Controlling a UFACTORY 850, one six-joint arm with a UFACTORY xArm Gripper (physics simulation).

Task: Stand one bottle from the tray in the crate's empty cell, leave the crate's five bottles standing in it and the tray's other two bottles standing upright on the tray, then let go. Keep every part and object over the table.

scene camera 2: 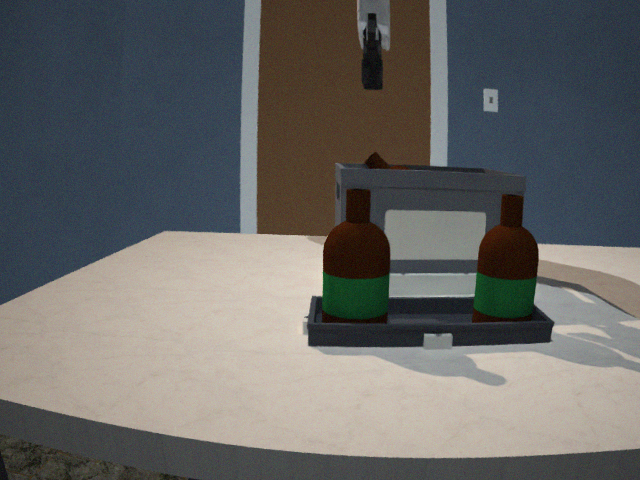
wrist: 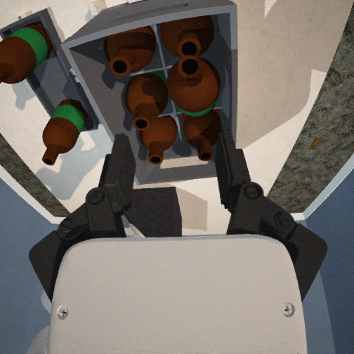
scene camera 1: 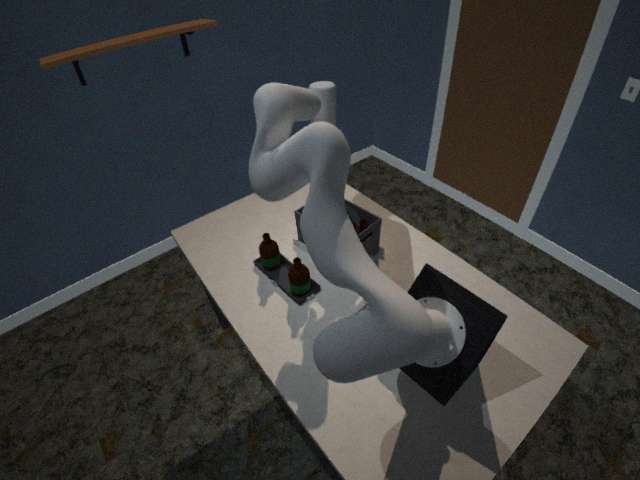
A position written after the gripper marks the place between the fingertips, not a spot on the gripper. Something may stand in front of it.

In view: the gripper (scene camera 2: 372,87), a bottle (scene camera 2: 508,255), a bottle (scene camera 2: 356,257), a bottle (wrist: 193,83) and a bottle (wrist: 145,96).
The gripper shows as well in the wrist view (wrist: 173,146).
